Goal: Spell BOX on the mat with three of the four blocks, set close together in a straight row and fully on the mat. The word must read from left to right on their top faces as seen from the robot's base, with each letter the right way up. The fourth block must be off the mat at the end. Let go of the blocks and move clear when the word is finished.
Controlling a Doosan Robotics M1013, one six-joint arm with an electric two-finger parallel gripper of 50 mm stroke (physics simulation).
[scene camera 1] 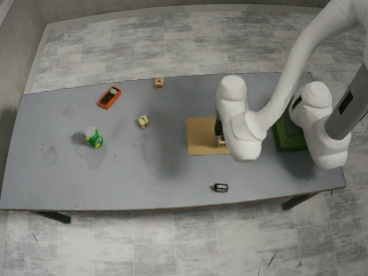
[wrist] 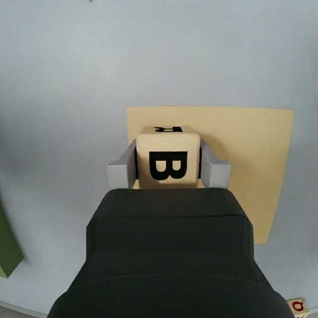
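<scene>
My gripper point(scene camera 1: 221, 141) point(wrist: 167, 150) is shut on a pale wooden block point(scene camera 1: 221, 144) point(wrist: 168, 160). Its upper face shows a black B, turned on its side in the wrist view, with another black letter on the face behind. The block is over the tan mat point(scene camera 1: 196, 142) point(wrist: 250, 175), near its left edge in the wrist view; its height above the mat is unclear. A block with a red X on top point(scene camera 1: 159, 83) stands at the table's far edge. A block with a dark letter point(scene camera 1: 143, 121) stands left of the mat in the scene view. The fourth block does not show.
A red-lettered block point(wrist: 298, 306) shows at the wrist view's lower right corner. A green box point(scene camera 1: 289, 142) point(wrist: 8, 250) stands right of the mat in the scene view. An orange multimeter point(scene camera 1: 110, 98), a green can point(scene camera 1: 94, 138) and a small black tool point(scene camera 1: 220, 187) are on the table point(scene camera 1: 125, 185).
</scene>
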